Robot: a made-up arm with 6 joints. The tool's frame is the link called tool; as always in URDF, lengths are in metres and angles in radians. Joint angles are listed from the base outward.
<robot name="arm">
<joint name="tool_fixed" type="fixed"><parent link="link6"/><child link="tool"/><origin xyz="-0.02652 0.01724 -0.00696" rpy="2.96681 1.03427 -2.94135"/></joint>
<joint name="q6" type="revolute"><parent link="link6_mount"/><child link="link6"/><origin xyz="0.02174 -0.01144 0.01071" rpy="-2.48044 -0.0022 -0.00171"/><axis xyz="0 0 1"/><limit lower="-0.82" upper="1.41"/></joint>
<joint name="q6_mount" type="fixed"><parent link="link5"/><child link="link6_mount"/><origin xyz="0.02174 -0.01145 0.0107"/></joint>
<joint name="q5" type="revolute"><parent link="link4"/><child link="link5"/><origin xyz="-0.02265 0.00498 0.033" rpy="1.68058 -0.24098 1.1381"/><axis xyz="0 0 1"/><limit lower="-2.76" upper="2.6"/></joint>
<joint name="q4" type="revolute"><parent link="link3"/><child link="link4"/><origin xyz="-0.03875 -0.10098 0.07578" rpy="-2.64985 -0.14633 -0.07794"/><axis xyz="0 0 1"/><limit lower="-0.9" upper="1.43"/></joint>
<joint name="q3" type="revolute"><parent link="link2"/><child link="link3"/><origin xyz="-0.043 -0.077 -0.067" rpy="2.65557 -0.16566 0.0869"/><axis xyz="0 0 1"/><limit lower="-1.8" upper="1.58"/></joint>
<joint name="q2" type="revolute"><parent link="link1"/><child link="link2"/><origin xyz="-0.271 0.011 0.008" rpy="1.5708 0 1.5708"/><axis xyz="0 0 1"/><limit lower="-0.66" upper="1.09"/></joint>
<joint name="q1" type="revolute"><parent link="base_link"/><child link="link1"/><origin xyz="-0.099 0.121 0.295"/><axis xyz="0 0 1"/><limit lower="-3.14" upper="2.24"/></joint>
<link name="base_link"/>
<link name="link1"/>
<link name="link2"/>
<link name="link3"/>
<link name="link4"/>
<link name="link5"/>
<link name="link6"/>
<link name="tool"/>
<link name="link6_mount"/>
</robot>
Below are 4 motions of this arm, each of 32 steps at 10 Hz.
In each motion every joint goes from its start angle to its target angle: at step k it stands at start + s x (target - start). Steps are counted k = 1, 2, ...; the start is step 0. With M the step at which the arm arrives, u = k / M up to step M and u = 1 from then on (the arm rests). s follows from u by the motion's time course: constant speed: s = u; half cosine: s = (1 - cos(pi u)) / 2; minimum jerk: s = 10 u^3 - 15 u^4 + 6 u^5.
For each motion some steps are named. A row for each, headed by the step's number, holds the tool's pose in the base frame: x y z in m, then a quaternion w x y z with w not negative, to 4 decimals.
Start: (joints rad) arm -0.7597 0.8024 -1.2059 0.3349 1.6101 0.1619
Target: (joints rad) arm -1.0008 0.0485 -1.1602 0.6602 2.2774 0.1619
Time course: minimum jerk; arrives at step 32
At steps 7, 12, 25, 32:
7: -0.3874 0.3567 0.1451 0.0587 0.1123 -0.4680 0.8746
12: -0.3881 0.3549 0.1560 0.0554 0.1770 -0.3919 0.9011
25: -0.3833 0.3683 0.2046 0.0390 0.4166 -0.1734 0.8916
32: -0.3817 0.3715 0.2109 0.0357 0.4448 -0.1529 0.8817

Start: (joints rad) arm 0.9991 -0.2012 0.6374 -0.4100 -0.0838 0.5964
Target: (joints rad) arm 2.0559 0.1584 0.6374 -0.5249 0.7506 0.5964
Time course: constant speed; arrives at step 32
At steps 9, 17, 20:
9: -0.2373 -0.2894 0.2871 0.2136 0.6131 -0.0969 -0.7544
17: -0.1288 -0.3055 0.2878 0.2523 0.5897 -0.0887 -0.7620
20: -0.0877 -0.3043 0.2880 0.2689 0.5813 -0.0883 -0.7629

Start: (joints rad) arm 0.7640 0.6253 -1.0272 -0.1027 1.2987 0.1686
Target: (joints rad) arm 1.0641 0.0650 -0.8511 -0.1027 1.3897 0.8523
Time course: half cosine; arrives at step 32
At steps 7, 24, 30, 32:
7: -0.3251 -0.2134 0.1797 0.2877 -0.3176 0.1412 -0.8924
24: -0.2292 -0.2729 0.2285 0.1611 -0.2321 0.0465 -0.9581
30: -0.2117 -0.2791 0.2373 0.1409 -0.2018 0.0391 -0.9685
32: -0.2105 -0.2795 0.2379 0.1396 -0.1995 0.0387 -0.9691

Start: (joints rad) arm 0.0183 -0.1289 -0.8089 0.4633 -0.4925 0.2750
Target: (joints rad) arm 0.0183 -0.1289 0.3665 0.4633 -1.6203 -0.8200
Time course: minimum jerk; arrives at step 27
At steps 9, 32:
9: -0.5531 -0.0045 0.2430 0.3546 -0.3987 -0.4553 0.7127
32: -0.5731 0.0623 0.2522 0.3471 -0.7033 0.1467 0.6028

